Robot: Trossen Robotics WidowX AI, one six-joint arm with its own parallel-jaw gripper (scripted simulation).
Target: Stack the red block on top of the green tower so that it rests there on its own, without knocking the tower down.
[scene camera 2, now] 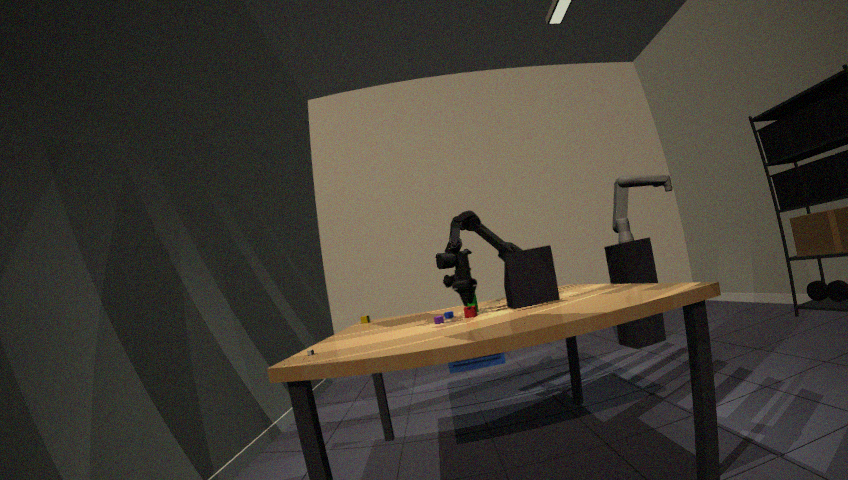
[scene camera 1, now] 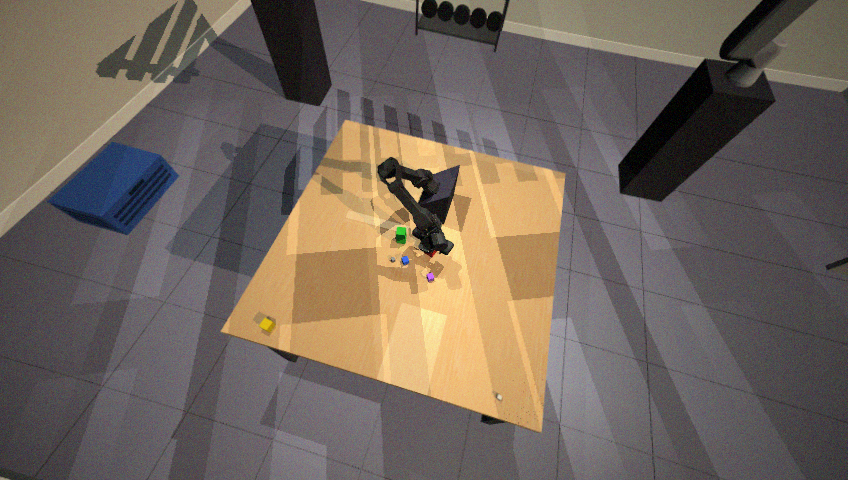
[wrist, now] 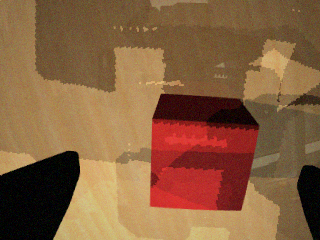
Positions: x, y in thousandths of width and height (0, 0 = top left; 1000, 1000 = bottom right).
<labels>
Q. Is my gripper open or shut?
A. Open.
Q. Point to a red block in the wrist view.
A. At 633, 610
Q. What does my gripper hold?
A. Nothing.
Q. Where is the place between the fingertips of my gripper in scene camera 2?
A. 552, 634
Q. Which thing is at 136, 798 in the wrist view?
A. My gripper.
</labels>
